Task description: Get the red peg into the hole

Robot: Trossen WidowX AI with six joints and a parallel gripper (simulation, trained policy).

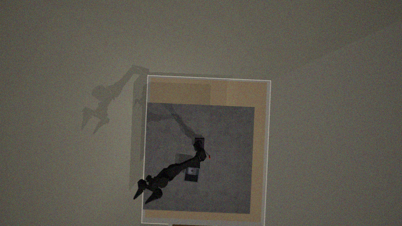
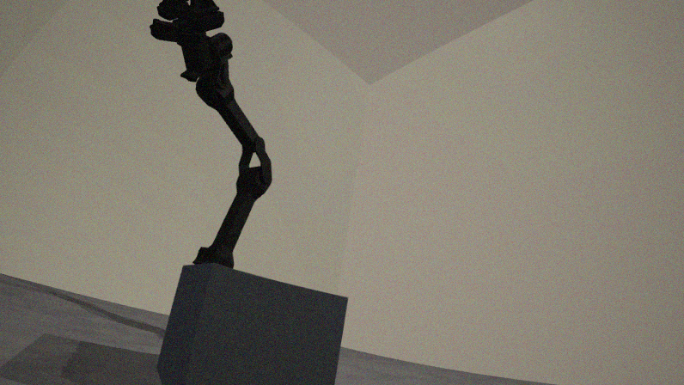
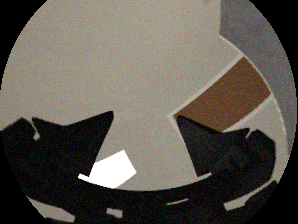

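Right now the red peg is 10 mm ahead of my gripper tip, 480 mm to the left of it and 590 mm below it. Also, from my gripper tip: pale plate 150 mm ahead, 270 mm to the left, 580 mm below.
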